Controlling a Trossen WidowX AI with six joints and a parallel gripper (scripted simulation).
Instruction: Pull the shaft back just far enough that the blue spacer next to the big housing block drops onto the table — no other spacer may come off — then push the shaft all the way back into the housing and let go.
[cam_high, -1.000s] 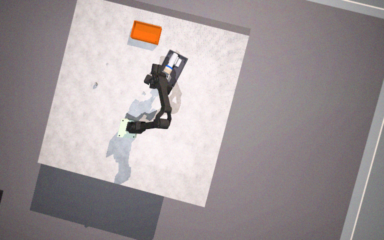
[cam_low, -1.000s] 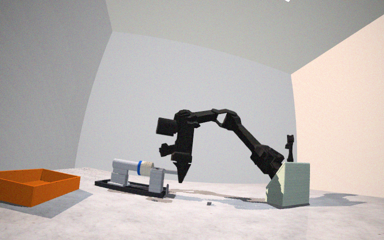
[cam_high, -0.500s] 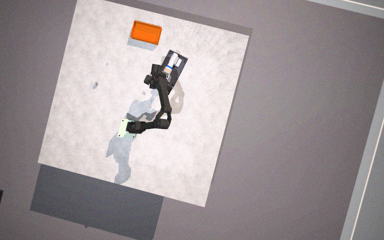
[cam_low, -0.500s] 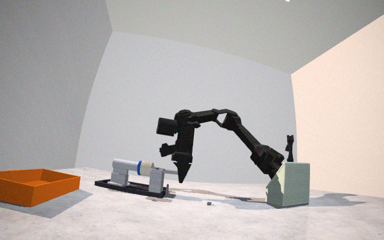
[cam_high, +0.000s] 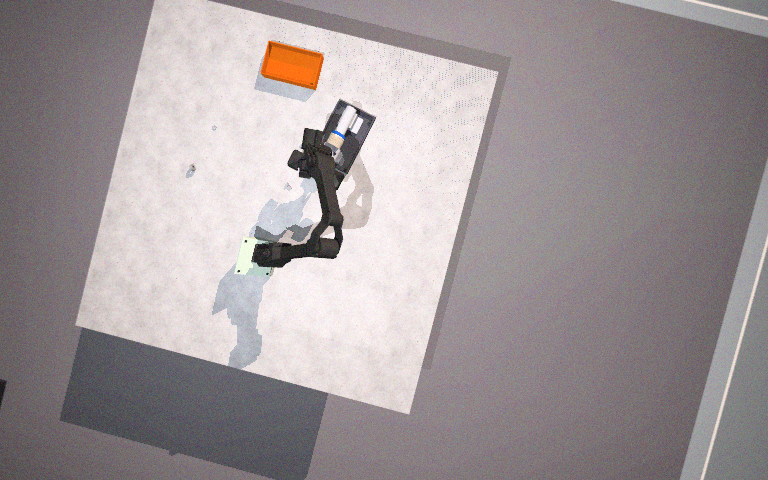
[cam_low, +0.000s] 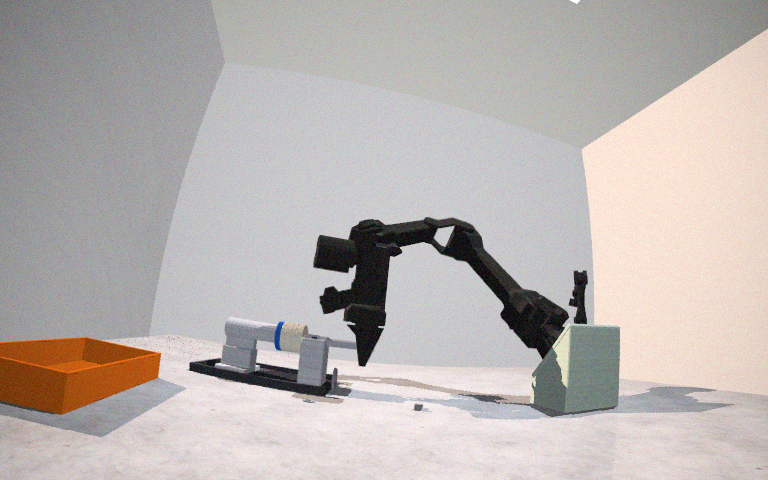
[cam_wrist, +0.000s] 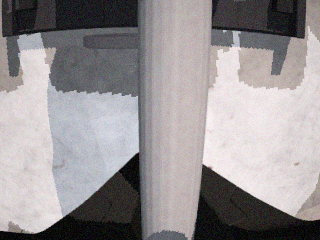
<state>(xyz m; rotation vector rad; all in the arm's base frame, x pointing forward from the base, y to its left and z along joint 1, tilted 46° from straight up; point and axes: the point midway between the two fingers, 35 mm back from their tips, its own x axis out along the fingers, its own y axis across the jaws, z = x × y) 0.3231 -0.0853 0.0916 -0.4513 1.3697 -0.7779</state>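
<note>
My gripper tip is 80 mm short of the shaft, 30 mm below it and 20 mm to the left of it. Also, from my gripper tip: blue spacer 140 mm ahead, 30 mm to the right, 30 mm above; then orange bin 360 mm ahead, 200 mm to the left, 40 mm below; then dark bit 120 mm to the left, 70 mm behind, 40 mm below.
</note>
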